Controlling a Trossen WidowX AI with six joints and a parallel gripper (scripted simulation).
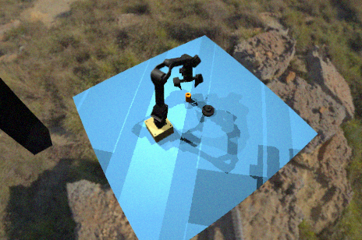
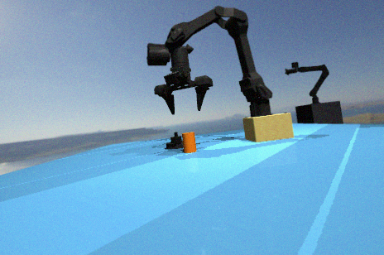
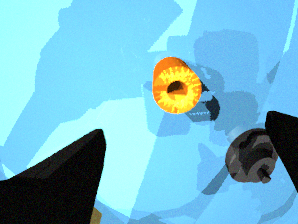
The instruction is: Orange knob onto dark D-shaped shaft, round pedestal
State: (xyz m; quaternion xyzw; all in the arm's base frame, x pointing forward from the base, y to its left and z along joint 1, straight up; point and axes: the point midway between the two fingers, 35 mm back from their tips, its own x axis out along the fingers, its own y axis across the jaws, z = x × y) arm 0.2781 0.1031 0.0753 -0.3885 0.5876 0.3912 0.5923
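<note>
The orange knob lies 90 mm below my gripper tip. Round my gripper tip: pedestal: 50 mm ahead, 160 mm to the right, 90 mm below.
</note>
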